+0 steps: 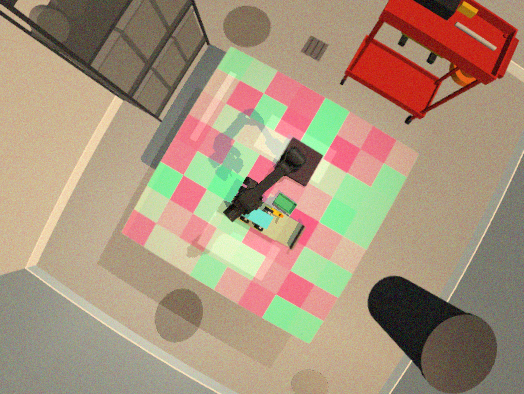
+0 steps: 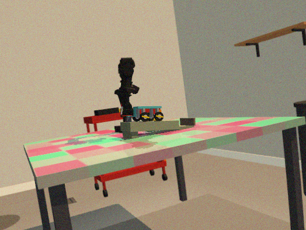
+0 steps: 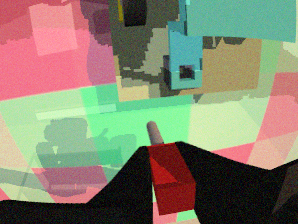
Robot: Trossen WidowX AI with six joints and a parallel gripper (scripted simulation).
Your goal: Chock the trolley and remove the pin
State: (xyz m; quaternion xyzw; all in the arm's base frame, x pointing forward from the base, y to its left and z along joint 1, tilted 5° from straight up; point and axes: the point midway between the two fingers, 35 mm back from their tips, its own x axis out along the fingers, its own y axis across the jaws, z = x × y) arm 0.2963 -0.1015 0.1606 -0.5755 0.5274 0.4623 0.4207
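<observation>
My gripper tip is 30 mm past the yellow chock, 210 mm to the right of it and 90 mm above it. Round my gripper tip: olive ramp: 40 mm ahead, 130 mm to the left, 130 mm below; cyan trolley: 40 mm ahead, 130 mm to the left, 60 mm below; red-headed stop pin: right at my gripper tip.
</observation>
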